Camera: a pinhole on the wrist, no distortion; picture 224 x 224 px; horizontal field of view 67.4 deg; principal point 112.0 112.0 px. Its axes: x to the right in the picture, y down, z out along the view. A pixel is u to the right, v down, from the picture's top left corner.
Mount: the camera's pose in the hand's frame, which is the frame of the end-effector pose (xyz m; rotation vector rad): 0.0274 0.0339 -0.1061 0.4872 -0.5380 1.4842
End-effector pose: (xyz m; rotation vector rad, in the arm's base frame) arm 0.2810 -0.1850 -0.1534 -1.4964 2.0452 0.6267
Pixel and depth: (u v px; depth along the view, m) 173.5 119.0 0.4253
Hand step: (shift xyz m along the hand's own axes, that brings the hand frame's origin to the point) -0.0045 -0.1018 0.3252
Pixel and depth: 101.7 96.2 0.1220
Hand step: 0.0341 -0.0469 -0.0139
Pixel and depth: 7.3 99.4 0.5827
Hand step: 0.0442 -0.6107 0.1340
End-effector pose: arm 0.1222 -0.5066 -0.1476 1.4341 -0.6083 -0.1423
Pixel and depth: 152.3 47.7 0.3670
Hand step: 0.1549 -0.1250 0.2413
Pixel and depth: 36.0 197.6 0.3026
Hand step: -0.1400 -0.2540 0.0462
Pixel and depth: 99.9 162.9 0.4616
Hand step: -0.1304 -0.2694 0.2357
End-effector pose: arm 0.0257 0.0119 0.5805 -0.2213 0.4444 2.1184
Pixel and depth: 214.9 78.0 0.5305
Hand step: 0.1186 -0.0361 0.5147
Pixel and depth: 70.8 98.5 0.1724
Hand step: 0.0341 -0.1052 0.0048
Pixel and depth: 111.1 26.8 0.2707
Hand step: 0.1543 -0.1370 0.1103
